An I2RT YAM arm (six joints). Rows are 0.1 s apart.
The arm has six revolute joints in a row. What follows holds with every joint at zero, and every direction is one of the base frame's.
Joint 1 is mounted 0.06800 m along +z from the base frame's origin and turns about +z.
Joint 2 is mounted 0.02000 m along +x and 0.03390 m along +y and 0.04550 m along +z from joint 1 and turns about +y.
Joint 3 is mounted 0.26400 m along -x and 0.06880 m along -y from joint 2 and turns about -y.
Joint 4 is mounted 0.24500 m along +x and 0.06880 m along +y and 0.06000 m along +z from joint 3 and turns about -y.
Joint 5 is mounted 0.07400 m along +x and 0.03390 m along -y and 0.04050 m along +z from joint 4 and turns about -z.
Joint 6 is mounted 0.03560 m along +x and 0.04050 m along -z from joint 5 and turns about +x.
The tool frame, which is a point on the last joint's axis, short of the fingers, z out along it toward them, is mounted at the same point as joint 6; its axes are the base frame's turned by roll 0.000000, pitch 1.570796 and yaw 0.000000 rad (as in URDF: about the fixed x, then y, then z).
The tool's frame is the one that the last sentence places.
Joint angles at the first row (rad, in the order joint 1, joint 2, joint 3, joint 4, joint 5, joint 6):
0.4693, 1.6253, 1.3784, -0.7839, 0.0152, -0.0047
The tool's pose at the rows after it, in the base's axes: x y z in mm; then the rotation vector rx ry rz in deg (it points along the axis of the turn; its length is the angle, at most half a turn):
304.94 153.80 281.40 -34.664 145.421 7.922
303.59 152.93 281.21 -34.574 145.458 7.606
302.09 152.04 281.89 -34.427 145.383 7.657
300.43 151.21 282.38 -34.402 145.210 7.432
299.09 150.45 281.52 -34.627 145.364 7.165
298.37 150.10 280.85 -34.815 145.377 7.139
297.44 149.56 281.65 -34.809 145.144 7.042
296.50 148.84 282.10 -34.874 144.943 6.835
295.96 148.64 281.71 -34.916 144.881 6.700
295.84 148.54 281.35 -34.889 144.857 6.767
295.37 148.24 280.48 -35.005 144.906 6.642
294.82 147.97 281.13 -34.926 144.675 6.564
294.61 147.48 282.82 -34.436 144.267 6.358
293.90 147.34 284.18 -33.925 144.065 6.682
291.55 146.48 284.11 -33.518 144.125 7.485
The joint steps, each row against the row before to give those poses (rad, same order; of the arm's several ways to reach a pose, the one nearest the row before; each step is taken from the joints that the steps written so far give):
0.0001, -0.0049, -0.0049, -0.0014, 0.0065, 0.0001
-0.0001, -0.0057, -0.0066, -0.0001, 0.0042, 0.0001
-0.0003, -0.0073, -0.0053, 0.0000, -0.0001, 0.0013
0.0004, -0.0080, -0.0068, 0.0014, 0.0035, -0.0008
0.0000, -0.0043, -0.0071, -0.0014, 0.0020, -0.0029
0.0000, -0.0027, -0.0051, 0.0015, -0.0005, -0.0023
0.0000, -0.0054, -0.0032, 0.0015, 0.0018, -0.0012
-0.0004, -0.0054, -0.0043, 0.0016, 0.0026, -0.0026
0.0004, -0.0023, -0.0040, 0.0023, 0.0018, -0.0009
-0.0002, -0.0008, -0.0024, 0.0022, -0.0007, 0.0003
0.0000, -0.0016, -0.0047, 0.0016, 0.0009, -0.0017
0.0002, -0.0037, -0.0021, 0.0023, 0.0019, 0.0000
-0.0005, -0.0045, 0.0004, 0.0035, 0.0053, 0.0029
0.0005, -0.0047, -0.0007, 0.0019, -0.0010, 0.0068
0.0000, -0.0103, -0.0109, 0.0029, -0.0083, 0.0078

